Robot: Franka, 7 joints.
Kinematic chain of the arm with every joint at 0, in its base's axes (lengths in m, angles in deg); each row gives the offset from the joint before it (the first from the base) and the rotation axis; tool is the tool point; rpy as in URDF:
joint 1: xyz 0 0 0.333 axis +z
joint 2: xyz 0 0 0 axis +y
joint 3: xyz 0 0 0.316 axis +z
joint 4: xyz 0.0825 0 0 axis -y
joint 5: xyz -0.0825 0 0.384 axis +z
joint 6: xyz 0 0 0 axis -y
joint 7: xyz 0.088 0 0 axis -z
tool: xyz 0 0 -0.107 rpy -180 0 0
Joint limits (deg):
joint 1: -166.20..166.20
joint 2: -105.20..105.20
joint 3: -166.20..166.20
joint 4: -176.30..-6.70
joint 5: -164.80..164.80
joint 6: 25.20..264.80
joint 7: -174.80..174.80
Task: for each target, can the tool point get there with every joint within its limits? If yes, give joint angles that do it. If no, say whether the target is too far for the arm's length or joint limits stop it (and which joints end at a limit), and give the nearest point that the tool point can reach.
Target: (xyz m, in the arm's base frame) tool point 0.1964 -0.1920 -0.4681
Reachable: no: joint limits stop it (at a limit: joint 2) | nearest point 0.1974 -0.1930 -0.3607 | short by 0.107 m
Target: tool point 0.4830 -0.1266 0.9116
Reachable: yes | joints 49.83 57.14 -129.13 -81.69 5.61 149.61 -118.65
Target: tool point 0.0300 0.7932 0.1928
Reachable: yes | joints -101.95 -88.61 -106.89 -25.20 74.92 198.26 58.40
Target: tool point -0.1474 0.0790 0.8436
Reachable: yes | joints -106.14 -77.65 -8.25 -113.49 -52.31 84.15 29.49
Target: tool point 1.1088 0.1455 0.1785
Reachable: no: too far | nearest point 0.8426 0.1106 0.2156 | short by 0.271 m
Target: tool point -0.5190 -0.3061 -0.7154
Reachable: no: too far | nearest point -0.3992 -0.2354 -0.3293 | short by 0.410 m
